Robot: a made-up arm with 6 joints.
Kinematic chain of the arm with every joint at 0, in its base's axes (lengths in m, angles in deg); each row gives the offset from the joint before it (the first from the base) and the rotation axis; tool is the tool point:
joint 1: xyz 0 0 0.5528 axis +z
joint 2: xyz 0 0 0 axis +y
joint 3: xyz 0 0 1.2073 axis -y
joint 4: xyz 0 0 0 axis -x
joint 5: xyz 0.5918 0 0 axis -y
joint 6: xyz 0 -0.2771 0 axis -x
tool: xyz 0 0 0
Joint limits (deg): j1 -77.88..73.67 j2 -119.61..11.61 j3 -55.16..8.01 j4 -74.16..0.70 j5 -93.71..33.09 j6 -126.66..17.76
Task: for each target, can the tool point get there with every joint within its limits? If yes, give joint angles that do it. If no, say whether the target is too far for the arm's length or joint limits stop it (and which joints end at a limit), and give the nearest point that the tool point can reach.
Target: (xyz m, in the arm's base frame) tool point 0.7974 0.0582 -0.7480
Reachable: no: joint limits stop it (at a limit: joint 1, joint 2, joint 3) | nearest point -0.0419 -0.5823 0.3832 | short by 1.547 m
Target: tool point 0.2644 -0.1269 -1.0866
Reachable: no: joint limits stop it (at a limit: joint 1, joint 2, joint 3, joint 4) | nearest point -0.0832 -0.5528 0.3752 | short by 1.562 m
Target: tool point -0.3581 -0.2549 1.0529
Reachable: yes | joints 15.80 -59.53 -48.07 -57.77 -42.29 -30.19
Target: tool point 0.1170 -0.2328 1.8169
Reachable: yes | joints 30.03 -28.64 0.48 -20.18 -14.29 -41.83
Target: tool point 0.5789 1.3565 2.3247
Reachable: no: too far | nearest point 0.5003 0.7223 1.7016 | short by 0.893 m
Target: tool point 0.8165 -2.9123 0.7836
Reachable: no: too far | nearest point -0.1316 -1.4347 0.6800 | short by 1.759 m
